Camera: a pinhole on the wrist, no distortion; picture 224 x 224 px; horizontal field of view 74.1 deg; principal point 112.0 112.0 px. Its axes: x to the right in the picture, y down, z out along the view. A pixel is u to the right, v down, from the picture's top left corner.
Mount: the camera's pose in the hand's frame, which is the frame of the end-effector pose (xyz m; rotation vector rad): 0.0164 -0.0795 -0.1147 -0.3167 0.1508 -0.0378
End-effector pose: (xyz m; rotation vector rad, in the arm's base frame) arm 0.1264 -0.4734 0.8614 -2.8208 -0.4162 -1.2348
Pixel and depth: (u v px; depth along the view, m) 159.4 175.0 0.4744
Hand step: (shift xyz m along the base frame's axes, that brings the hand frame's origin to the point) 0.3970 -0.1500 0.0258
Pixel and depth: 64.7 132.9 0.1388
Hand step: 0.0036 0.0159 -0.0161
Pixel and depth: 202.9 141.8 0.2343
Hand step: 0.1840 0.0269 0.0956
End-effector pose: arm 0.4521 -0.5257 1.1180 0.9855 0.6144 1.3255
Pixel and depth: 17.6 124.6 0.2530
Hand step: 0.0839 -0.1347 0.0752
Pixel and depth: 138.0 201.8 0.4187
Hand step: 0.0431 0.0942 0.3618
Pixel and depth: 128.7 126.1 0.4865
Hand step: 0.2402 0.0607 0.2729
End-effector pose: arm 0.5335 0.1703 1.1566 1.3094 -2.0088 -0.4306
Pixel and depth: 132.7 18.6 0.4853
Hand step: -0.1890 -0.2748 -0.3811
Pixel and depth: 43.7 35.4 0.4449
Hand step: -0.1542 0.0062 -0.4196
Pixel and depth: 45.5 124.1 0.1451
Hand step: 0.0005 0.0117 -0.0404
